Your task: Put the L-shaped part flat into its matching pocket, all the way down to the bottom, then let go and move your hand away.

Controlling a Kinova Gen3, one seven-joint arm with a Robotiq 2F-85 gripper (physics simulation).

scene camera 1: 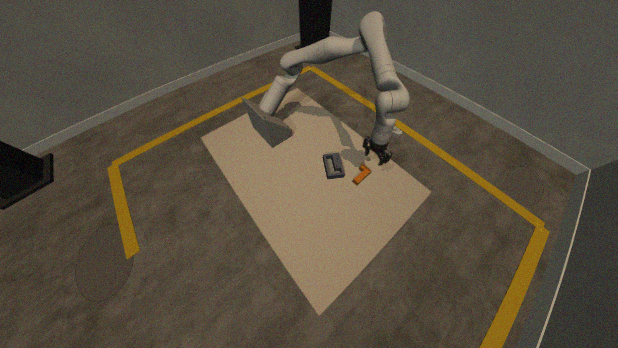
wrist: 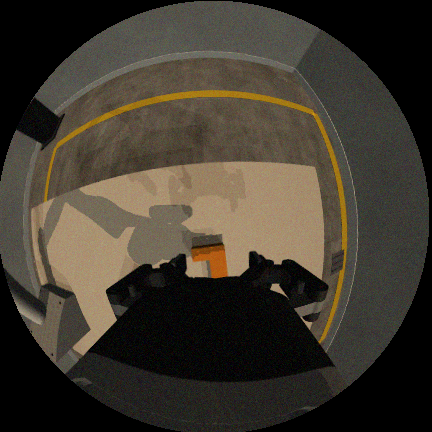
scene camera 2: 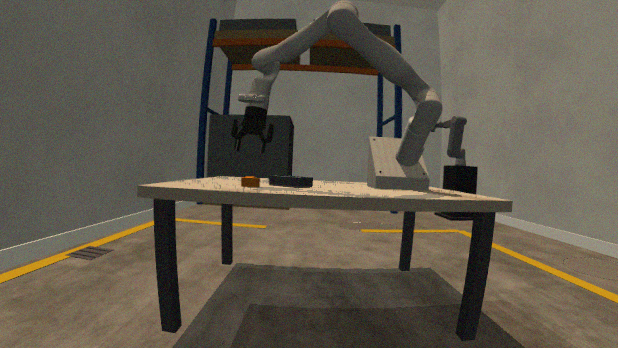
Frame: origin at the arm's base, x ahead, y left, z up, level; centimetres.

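Where they show: gripper, between the fingertips: [scene camera 1: 373, 159] [wrist: 216, 260] [scene camera 2: 248, 152]; arm's base, origin of its link: [scene camera 1: 266, 111] [scene camera 2: 405, 158].
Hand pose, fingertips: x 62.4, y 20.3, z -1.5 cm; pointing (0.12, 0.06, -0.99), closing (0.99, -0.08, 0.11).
Each offset is from my fingertips to the centre of the thing.
The orange L-shaped part @[dx -0.9, dy -5.2, dz -9.9 cm] [scene camera 1: 361, 176] [scene camera 2: 250, 181] [wrist: 217, 265] lies flat on the table, beside the dark grey pocket block @[dx -14.1, dy -12.0, dz -9.6 cm] [scene camera 1: 335, 175] [scene camera 2: 291, 181] and apart from it. The block's L-shaped pocket shows in scene camera 1 with no part in it. My gripper [scene camera 1: 375, 156] [scene camera 2: 250, 150] [wrist: 216, 260] is open and empty. It hangs well above the table, over the area of the part, with its fingers spread wide. In the wrist view the part shows between the two fingers but below them, and its lower end is hidden by the gripper body.
The pale table [scene camera 1: 310, 225] [scene camera 2: 325, 202] [wrist: 280, 210] carries the arm's slanted grey mount [scene camera 1: 267, 130] [scene camera 2: 400, 182] [wrist: 62, 325], away from the block. In scene camera 2 a storage rack [scene camera 2: 203, 110] and a dark cabinet [scene camera 2: 250, 165] stand behind the table.
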